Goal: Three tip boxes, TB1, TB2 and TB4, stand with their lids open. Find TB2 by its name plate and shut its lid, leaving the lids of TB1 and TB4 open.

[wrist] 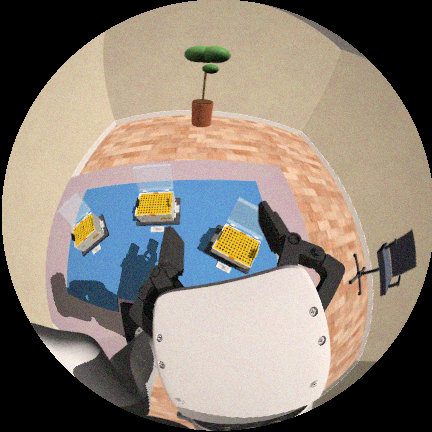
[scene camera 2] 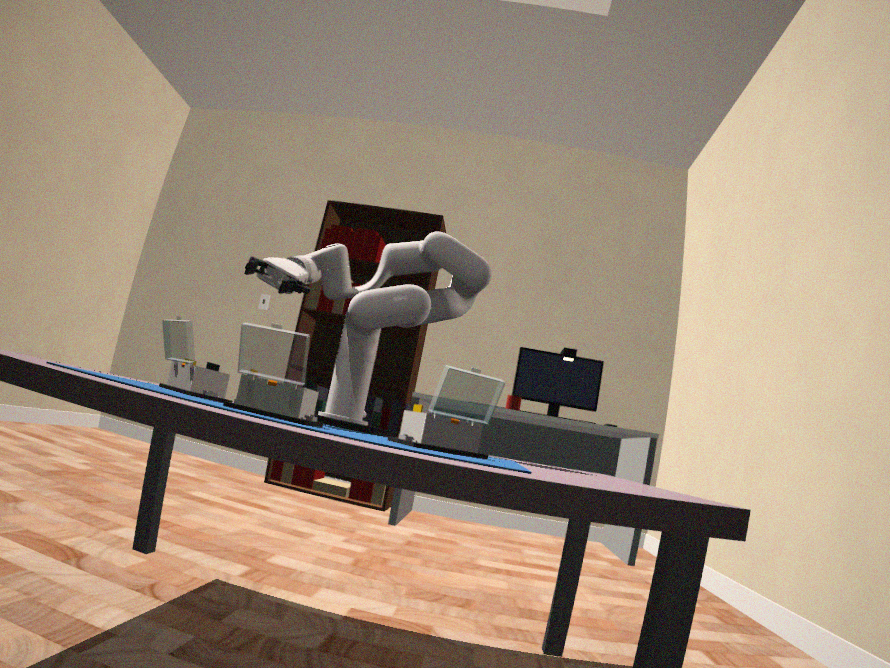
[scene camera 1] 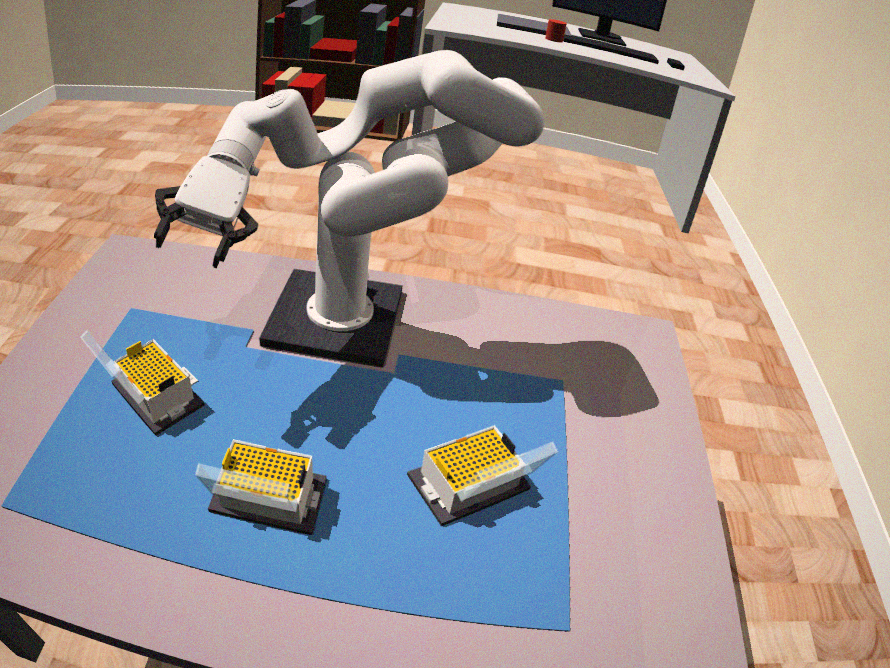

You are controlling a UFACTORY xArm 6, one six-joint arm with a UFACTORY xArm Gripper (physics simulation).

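Seen in the pictures: gripper, fingertip midpoint: (wrist: pixel 216 223) (scene camera 2: pixel 264 277) (scene camera 1: pixel 186 253); arm's base at its link origin: (scene camera 2: pixel 342 420) (scene camera 1: pixel 339 310).
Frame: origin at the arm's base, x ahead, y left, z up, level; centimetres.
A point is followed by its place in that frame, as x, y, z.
Three tip boxes with yellow, dotted tops stand apart on the blue mat: a left box (scene camera 1: pixel 152 370) @[32.6, -20.7, 4.2] (scene camera 2: pixel 210 381) (wrist: pixel 236 246) @[32.1, -20.9, 4.2], a middle box (scene camera 1: pixel 264 468) @[42.1, 5.7, 4.2] (scene camera 2: pixel 269 396) (wrist: pixel 155 205) @[41.9, 5.1, 4.1] and a right box (scene camera 1: pixel 474 460) @[28.9, 32.5, 4.1] (scene camera 2: pixel 451 433) (wrist: pixel 87 232) @[28.2, 29.1, 4.2], as scene camera 1 sees them. Their clear lids (scene camera 1: pixel 100 354) (scene camera 2: pixel 273 352) @[50.1, 7.7, 9.0] (wrist: pixel 154 177) @[49.7, 6.9, 8.4] all stand open. White name plates (wrist: pixel 223 267) @[26.3, -18.5, -1.3] (wrist: pixel 157 229) @[35.8, 4.3, -1.3] (wrist: pixel 96 249) @[23.8, 27.5, -1.3] lie beside the boxes; their print is too small to read, so I cannot tell which is TB2. My gripper (scene camera 1: pixel 187 253) @[28.9, -12.6, 26.7] (scene camera 2: pixel 270 276) @[28.9, -12.6, 26.7] (wrist: pixel 216 223) @[28.9, -12.6, 26.7] is open and empty, high above the table's back left, away from the boxes.
The blue mat (scene camera 1: pixel 402 568) @[46.7, 27.9, -1.5] lies on the pinkish table (scene camera 1: pixel 639 575) @[37.5, 61.2, -1.8]. The arm's black base plate (scene camera 1: pixel 283 323) @[8.1, -8.0, 0.1] stands at the mat's back edge. A bookshelf (scene camera 2: pixel 439 237) and a white desk (scene camera 1: pixel 675 136) stand behind the table. A potted plant (wrist: pixel 202 113) stands beyond its far side.
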